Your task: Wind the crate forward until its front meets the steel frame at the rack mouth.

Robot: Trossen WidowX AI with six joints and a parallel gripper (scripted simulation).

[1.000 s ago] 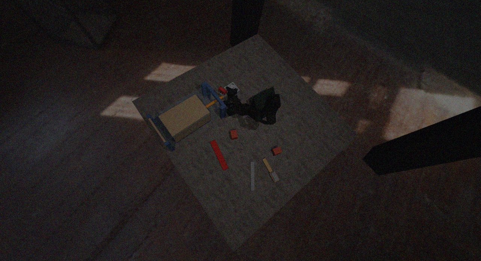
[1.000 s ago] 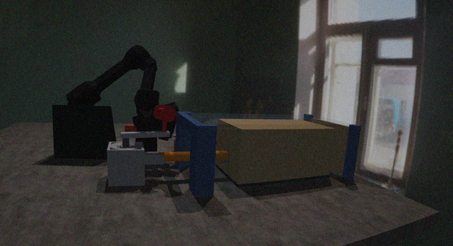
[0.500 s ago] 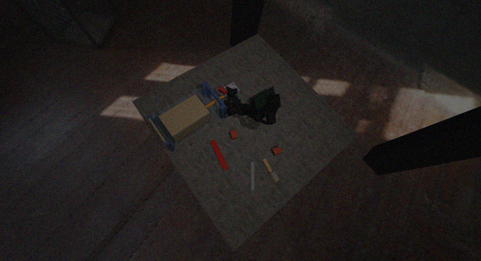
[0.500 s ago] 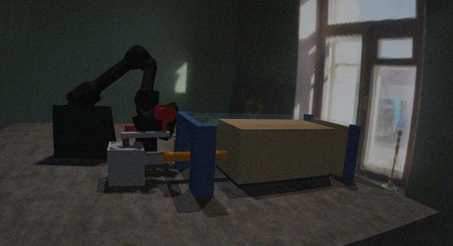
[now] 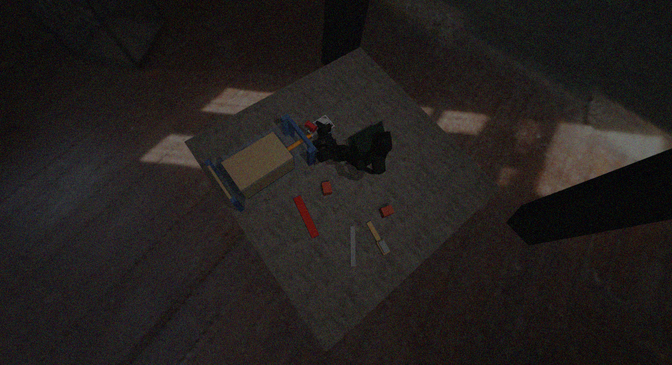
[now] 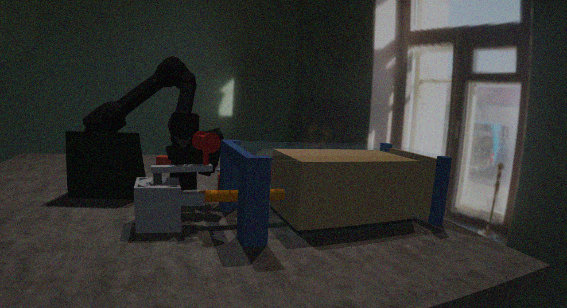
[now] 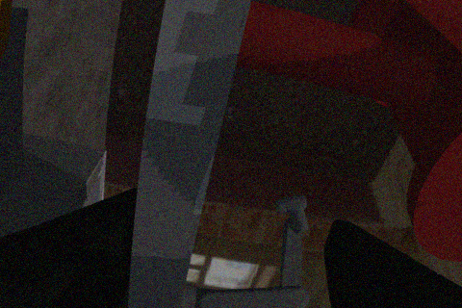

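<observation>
Right now my gripper tip is 5 cm short of the red knob, 2 cm below it and 1 cm to the right of it. The rest, counted from my gripper tip: crank handle 1 cm to the left, 1 cm below, 1 cm ahead; then blue frame 11 cm ahead, 3 cm below; then grey winch 10 cm below, 7 cm behind.
</observation>
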